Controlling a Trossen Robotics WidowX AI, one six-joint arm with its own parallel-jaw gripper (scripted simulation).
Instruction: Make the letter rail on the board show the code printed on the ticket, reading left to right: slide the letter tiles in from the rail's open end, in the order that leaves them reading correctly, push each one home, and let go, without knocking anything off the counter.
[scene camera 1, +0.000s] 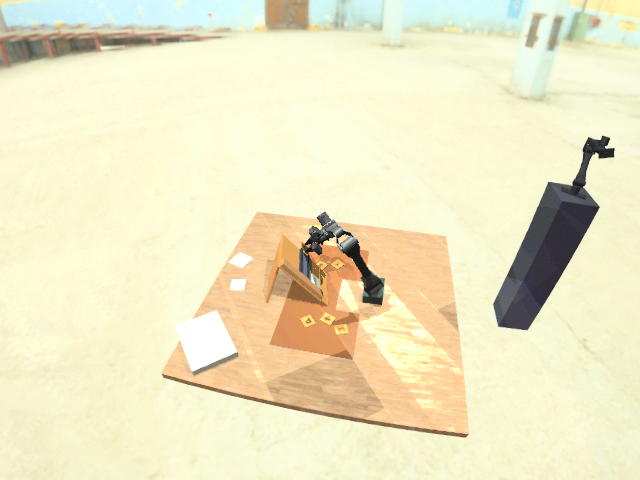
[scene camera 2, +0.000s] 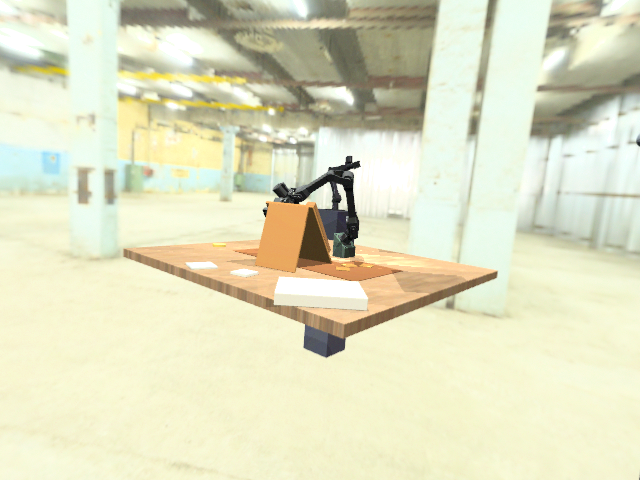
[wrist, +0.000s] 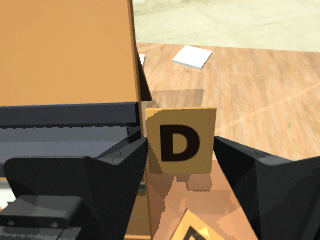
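Note:
Gripper (wrist: 179, 141) holding a tile (wrist: 180, 140). Board (scene camera 2: 291, 231) (scene camera 1: 290, 259) (wrist: 79, 81). White box (scene camera 2: 304, 292) (scene camera 1: 206, 342); wrist view does not show it, hidden by the board.

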